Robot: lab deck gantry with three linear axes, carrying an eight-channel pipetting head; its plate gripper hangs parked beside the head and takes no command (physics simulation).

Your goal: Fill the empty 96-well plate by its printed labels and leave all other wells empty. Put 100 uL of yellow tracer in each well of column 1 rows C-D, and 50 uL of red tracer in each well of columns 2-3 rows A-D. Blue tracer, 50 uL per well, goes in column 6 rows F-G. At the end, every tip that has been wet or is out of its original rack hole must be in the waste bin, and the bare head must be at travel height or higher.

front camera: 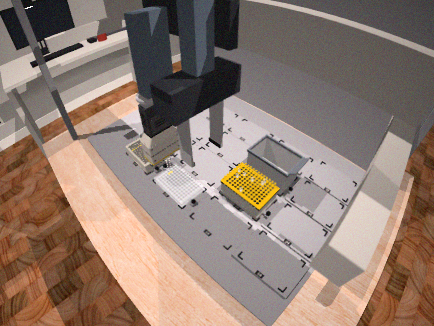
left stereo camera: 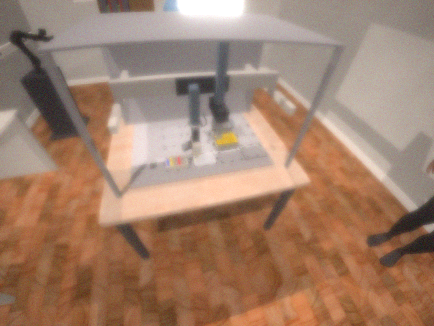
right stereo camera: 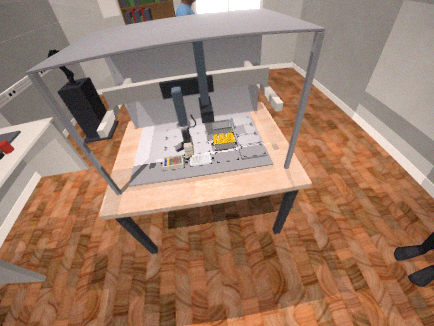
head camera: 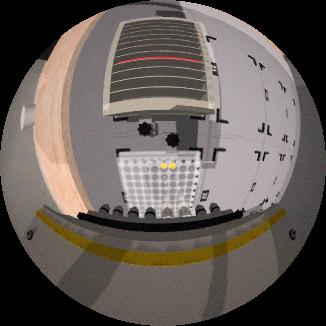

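The pipetting head [front camera: 160,144] [right stereo camera: 188,149] is over the trough-side end of the white 96-well plate [front camera: 180,186] [head camera: 155,191] [right stereo camera: 201,160]. Two pale tips [head camera: 167,200] [head camera: 185,202] hang from its middle channels; whether their ends are inside wells is unclear. Two neighbouring wells [head camera: 164,166] [head camera: 173,166] in the end line hold yellow; the printed labels are unreadable. The reagent trough [front camera: 134,150] [head camera: 111,75] [right stereo camera: 173,162] shows a red strip [head camera: 157,58] in the head view and blue, yellow and red in the right stereo view. The parked plate gripper [front camera: 203,153] has its fingers apart with nothing between them.
The yellow tip rack [front camera: 250,186] [left stereo camera: 226,139] [right stereo camera: 224,138] has several pale tips among dark holes. The grey waste bin [front camera: 282,156] stands behind it. Black knobs [head camera: 145,129] [head camera: 172,140] lie between trough and plate. A pale beam [front camera: 370,220] runs along the right side.
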